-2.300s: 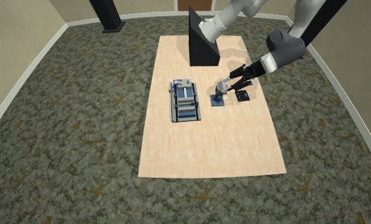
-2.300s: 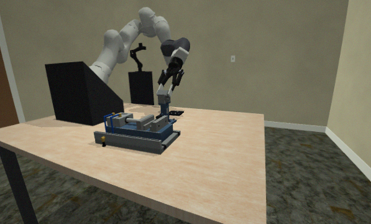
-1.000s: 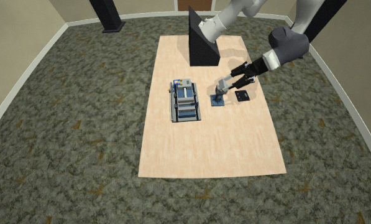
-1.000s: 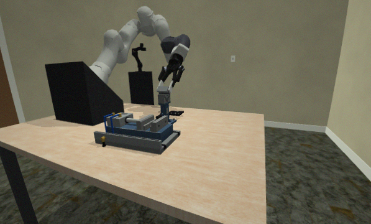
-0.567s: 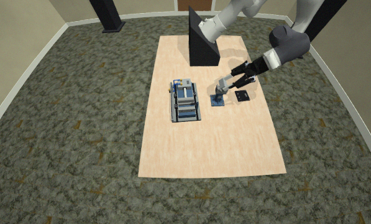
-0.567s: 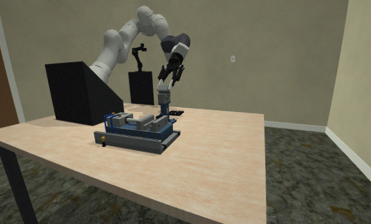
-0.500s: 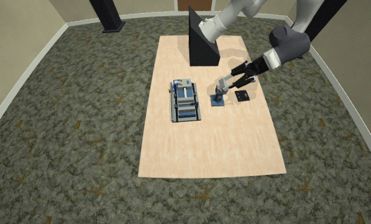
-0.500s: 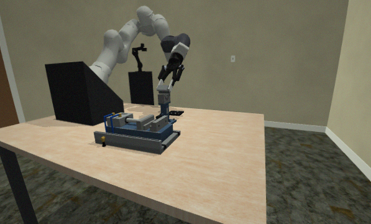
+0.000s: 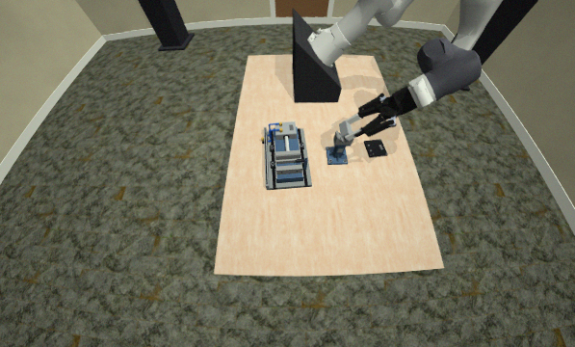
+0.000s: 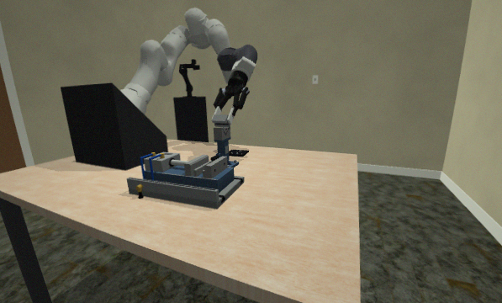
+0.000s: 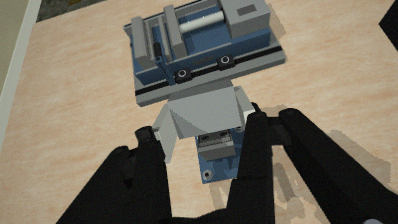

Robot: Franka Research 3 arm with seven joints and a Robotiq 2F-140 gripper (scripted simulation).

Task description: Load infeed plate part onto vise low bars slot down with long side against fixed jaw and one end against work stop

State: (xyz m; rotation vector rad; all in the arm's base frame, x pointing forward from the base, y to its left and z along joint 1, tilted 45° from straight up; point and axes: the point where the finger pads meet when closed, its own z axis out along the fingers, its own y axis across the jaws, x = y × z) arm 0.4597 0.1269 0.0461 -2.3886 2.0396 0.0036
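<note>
Now: hand 2 cm to the left of the grey part and 2 cm above it. Also, from my hand: black infeed plate: 6 cm behind, 17 cm to the left, 20 cm below; then work stop: 9 cm ahead, 18 cm to the right, 11 cm below; then moving jaw: 7 cm ahead, 23 cm to the right, 12 cm below.
</note>
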